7 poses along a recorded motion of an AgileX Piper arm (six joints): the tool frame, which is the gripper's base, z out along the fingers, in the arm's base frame.
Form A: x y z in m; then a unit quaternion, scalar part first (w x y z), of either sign.
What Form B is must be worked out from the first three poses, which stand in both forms.
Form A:
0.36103, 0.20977, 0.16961, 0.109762, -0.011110, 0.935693, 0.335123
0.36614, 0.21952, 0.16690, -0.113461, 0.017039, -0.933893, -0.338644
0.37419, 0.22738, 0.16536, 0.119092, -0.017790, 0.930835, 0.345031
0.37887, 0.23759, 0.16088, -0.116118, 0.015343, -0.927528, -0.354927
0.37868, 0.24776, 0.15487, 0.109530, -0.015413, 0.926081, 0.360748
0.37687, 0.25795, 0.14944, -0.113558, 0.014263, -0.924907, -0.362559
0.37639, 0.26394, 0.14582, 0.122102, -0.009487, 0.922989, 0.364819
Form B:
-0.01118, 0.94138, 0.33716, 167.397, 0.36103, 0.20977, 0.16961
-0.01715, 0.93996, 0.34085, 166.970, 0.36614, 0.21952, 0.16690
-0.01792, 0.93751, 0.34750, 166.321, 0.37419, 0.22738, 0.16536
-0.01545, 0.93384, 0.35734, 166.664, 0.37887, 0.23759, 0.16088
-0.01551, 0.93169, 0.36293, 167.424, 0.37868, 0.24776, 0.15487
-0.01436, 0.93093, 0.36492, 166.959, 0.37687, 0.25795, 0.14944
-0.00956, 0.92995, 0.36757, 165.973, 0.37639, 0.26394, 0.14582

